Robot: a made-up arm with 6 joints.
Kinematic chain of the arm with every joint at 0, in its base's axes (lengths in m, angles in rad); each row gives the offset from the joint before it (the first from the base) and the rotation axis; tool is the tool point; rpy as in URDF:
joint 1: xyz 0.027 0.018 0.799 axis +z
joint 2: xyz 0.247 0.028 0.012 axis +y
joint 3: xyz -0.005 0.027 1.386 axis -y
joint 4: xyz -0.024 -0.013 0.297 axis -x
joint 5: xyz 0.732 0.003 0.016 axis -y
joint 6: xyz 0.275 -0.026 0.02 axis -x
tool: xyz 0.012 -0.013 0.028 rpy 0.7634 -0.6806 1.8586
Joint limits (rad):
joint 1: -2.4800..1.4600
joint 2: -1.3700..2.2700
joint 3: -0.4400..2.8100
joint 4: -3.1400..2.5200
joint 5: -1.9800..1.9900
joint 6: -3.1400..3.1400
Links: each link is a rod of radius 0.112 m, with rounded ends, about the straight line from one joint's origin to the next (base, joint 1, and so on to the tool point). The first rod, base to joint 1, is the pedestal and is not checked.
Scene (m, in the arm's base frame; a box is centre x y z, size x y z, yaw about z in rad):
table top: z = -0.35
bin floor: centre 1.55 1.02 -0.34 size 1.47 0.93 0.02 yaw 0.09
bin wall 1: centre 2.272 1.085 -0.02 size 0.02 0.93 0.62 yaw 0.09
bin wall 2: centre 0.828 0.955 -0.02 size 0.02 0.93 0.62 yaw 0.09
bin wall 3: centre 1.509 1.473 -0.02 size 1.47 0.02 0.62 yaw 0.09
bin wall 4: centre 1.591 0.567 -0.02 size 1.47 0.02 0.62 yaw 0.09
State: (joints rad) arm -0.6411 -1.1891 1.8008 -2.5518 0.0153 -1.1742
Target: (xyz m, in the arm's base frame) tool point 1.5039 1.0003 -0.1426
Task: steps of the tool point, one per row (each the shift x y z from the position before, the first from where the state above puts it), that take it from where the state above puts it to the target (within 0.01 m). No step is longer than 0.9 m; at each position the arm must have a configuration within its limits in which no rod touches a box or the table.
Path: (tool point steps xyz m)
1: 0.0810 -0.3361 0.7942
2: 0.3954 -0.4056 0.6482
3: 0.6591 -0.3493 0.4017
4: 0.8051 -0.1933 0.0958
5: 0.7955 0.0070 -0.2172
6: 0.6333 0.1864 -0.4852
7: 0.3596 0.2899 -0.6653
8: 0.0425 0.2880 -0.7330
9: -0.2438 0.1872 -0.6844
10: -0.4388 0.0240 -0.5386

